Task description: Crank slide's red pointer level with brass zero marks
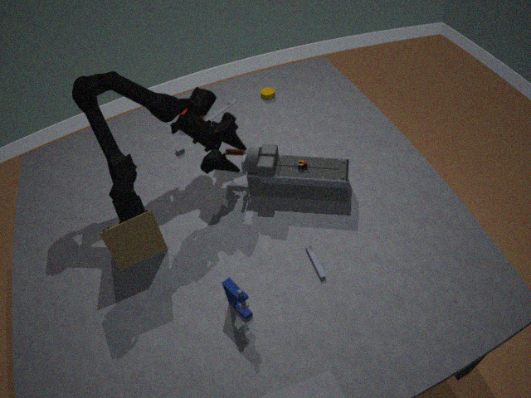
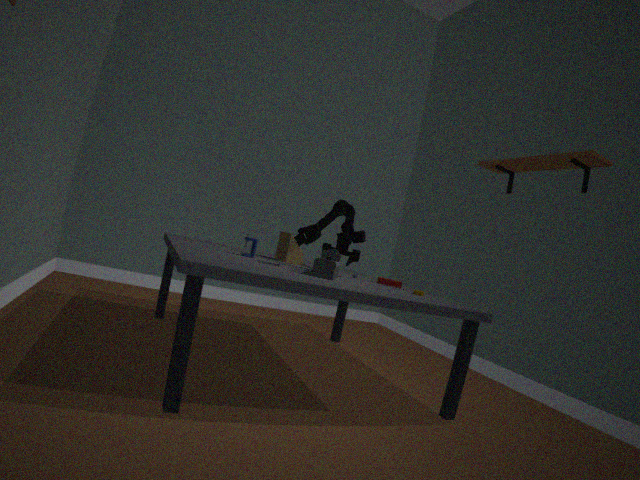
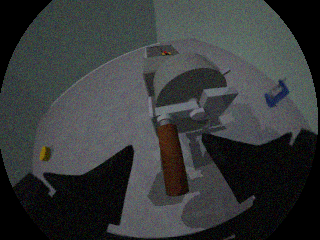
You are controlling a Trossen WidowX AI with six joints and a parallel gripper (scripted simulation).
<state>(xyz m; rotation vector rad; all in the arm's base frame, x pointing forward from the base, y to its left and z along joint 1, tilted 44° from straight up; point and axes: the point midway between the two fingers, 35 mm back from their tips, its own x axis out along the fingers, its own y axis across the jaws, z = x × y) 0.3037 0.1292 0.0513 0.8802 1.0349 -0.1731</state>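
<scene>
The brown crank handle is 3 cm above my gripper tip, 1 cm to the left of it and 1 cm behind it. From my gripper tip the other things lie so: grey bar 35 cm to the right, 5 cm below, 5 cm ahead; then red pointer 13 cm ahead, 11 cm to the right, 2 cm above; then small grey block 20 cm to the left, 15 cm behind, 5 cm below.
</scene>
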